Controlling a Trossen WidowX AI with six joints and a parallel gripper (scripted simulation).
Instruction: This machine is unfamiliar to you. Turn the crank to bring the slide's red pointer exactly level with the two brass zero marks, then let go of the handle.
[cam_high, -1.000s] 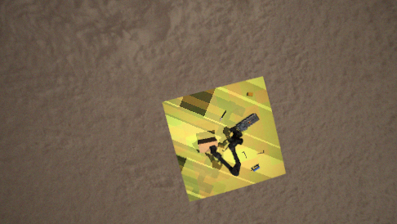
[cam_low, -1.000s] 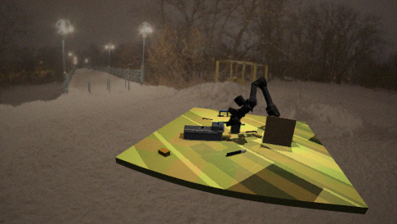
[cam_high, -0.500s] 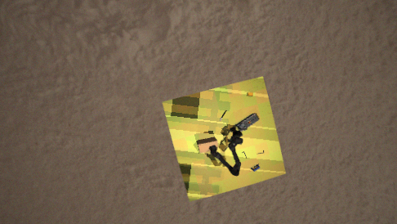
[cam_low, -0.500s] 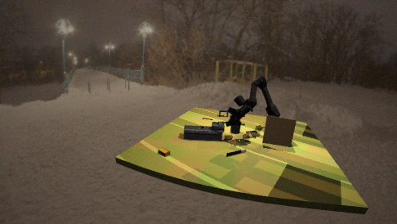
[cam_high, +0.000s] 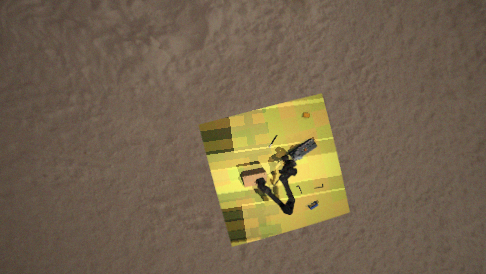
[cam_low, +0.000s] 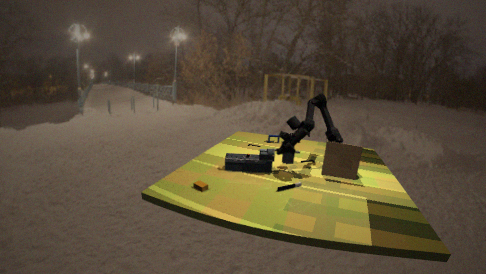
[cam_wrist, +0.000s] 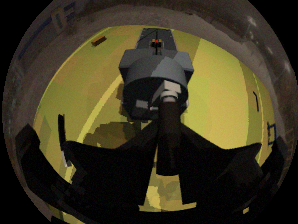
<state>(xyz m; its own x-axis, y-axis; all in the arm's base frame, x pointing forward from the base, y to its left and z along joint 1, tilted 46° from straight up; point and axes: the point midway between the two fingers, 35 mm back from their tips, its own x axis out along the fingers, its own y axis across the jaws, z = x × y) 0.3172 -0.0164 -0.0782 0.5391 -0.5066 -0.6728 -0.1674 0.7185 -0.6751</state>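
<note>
The red pointer lies 160 mm ahead of my gripper tip, 40 mm to the left of it and 10 mm below it. Round my gripper tip: black stick: 220 mm to the left, 100 mm behind, 80 mm below; then crank handle: 20 mm behind, 20 mm above; then grey block: 130 mm to the right, 70 mm behind, 60 mm below.
</note>
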